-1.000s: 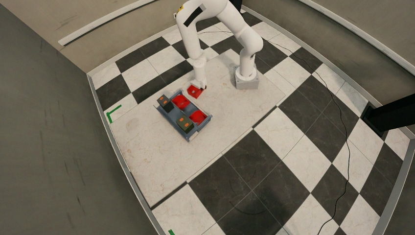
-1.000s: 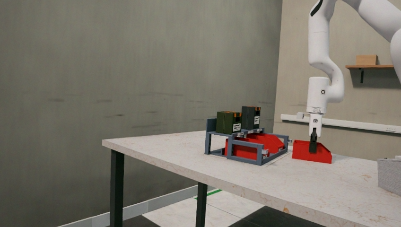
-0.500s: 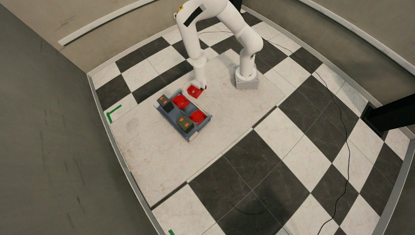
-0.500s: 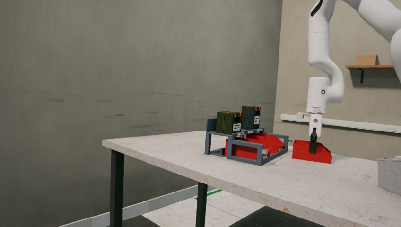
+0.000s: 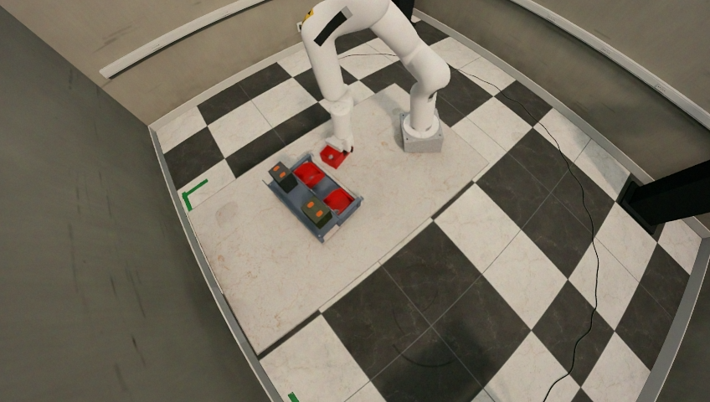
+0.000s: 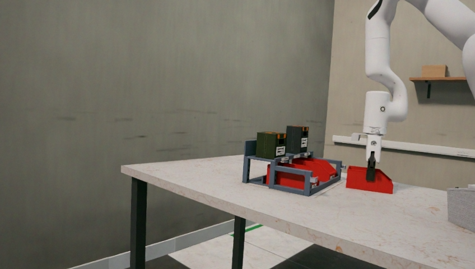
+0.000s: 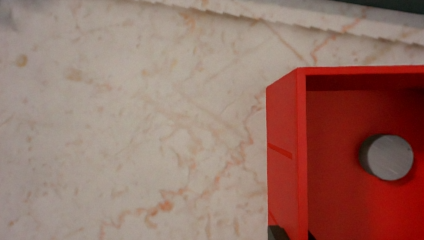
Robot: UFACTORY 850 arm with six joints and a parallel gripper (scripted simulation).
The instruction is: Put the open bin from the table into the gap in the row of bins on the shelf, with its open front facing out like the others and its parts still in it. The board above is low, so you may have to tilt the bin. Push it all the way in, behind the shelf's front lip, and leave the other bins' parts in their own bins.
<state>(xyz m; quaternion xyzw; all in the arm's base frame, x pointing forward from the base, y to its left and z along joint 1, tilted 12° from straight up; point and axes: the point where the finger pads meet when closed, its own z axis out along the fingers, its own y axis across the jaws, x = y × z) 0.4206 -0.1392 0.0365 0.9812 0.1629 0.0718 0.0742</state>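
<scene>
My hand is 5 cm to the left of the red open bin, 2 cm short of it and 2 cm above it. The rest, counted from my hand: grey-blue shelf: 26 cm ahead, 10 cm to the left, 1 cm above; large grey disc: 8 cm to the right, 5 cm below, 2 cm behind; dark grey box: 34 cm ahead, 10 cm above.
</scene>
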